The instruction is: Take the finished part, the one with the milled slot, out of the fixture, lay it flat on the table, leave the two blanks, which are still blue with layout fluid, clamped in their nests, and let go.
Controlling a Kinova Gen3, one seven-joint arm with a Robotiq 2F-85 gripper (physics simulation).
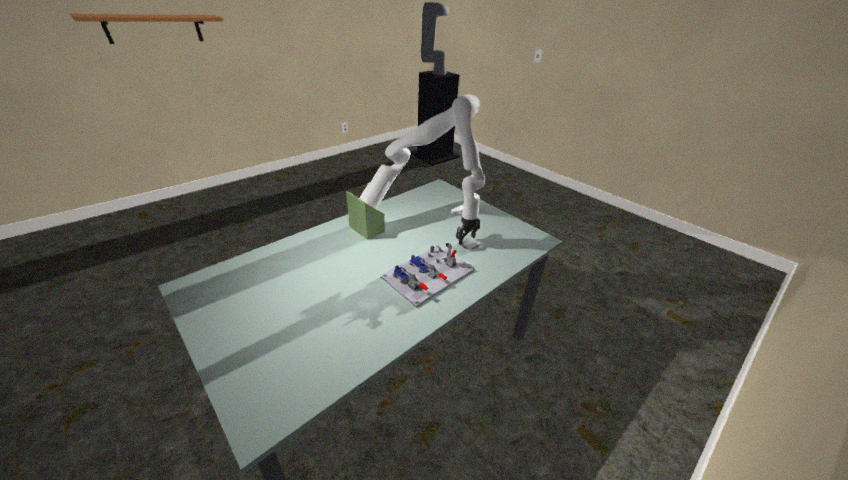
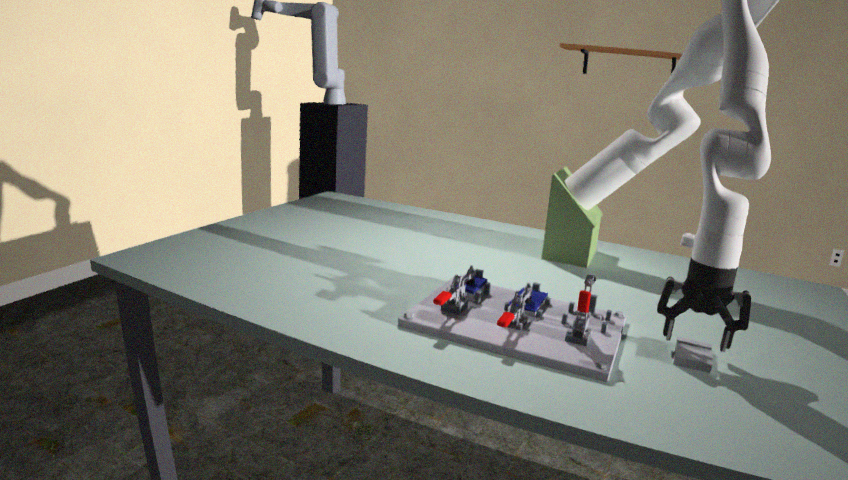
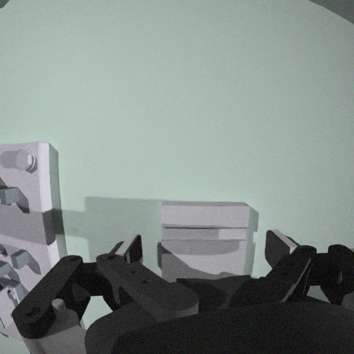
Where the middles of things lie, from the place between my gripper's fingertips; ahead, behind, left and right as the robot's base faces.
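I find the finished part (image 2: 691, 354) 10 mm below my hand and 10 mm ahead of it; going by their middles, it is the nearest to my hand of the things named here. The fixture plate (image 2: 542, 341) is likewise 10 mm below my hand, yet 300 mm to the right of it and 60 mm ahead.
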